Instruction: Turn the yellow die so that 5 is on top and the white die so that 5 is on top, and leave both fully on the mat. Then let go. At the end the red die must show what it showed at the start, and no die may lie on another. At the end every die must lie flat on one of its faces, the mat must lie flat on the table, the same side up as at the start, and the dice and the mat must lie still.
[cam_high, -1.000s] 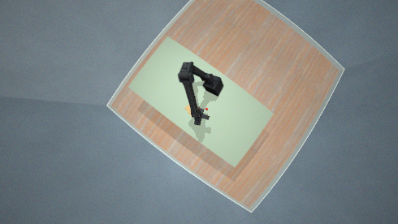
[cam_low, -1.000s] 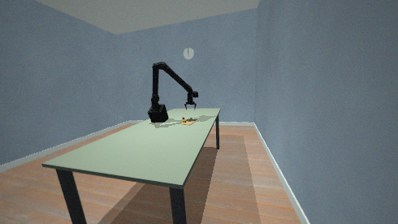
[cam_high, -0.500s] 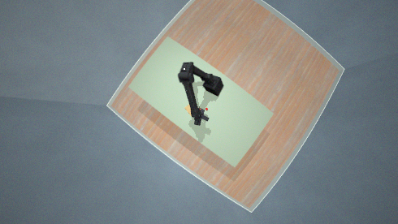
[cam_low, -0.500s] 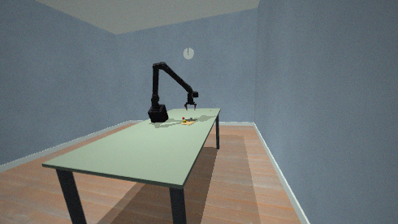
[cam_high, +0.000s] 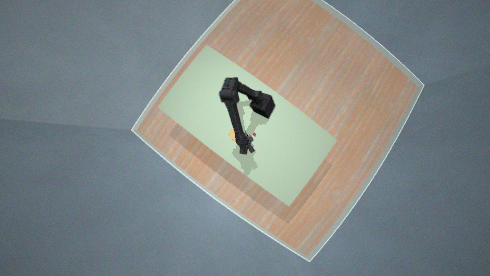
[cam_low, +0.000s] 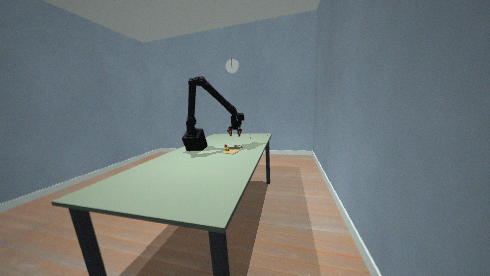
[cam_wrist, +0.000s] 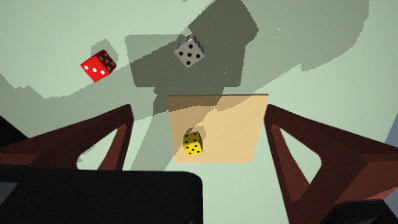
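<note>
Right now my hand is 10 mm past the white die, 10 mm to the right of it and 110 mm above it. Also, from my hand: tan mat 20 mm behind, 130 mm to the right, 120 mm below; then red die 110 mm behind, 30 mm to the left, 110 mm below; then yellow die 50 mm behind, 120 mm to the right, 110 mm below.
</note>
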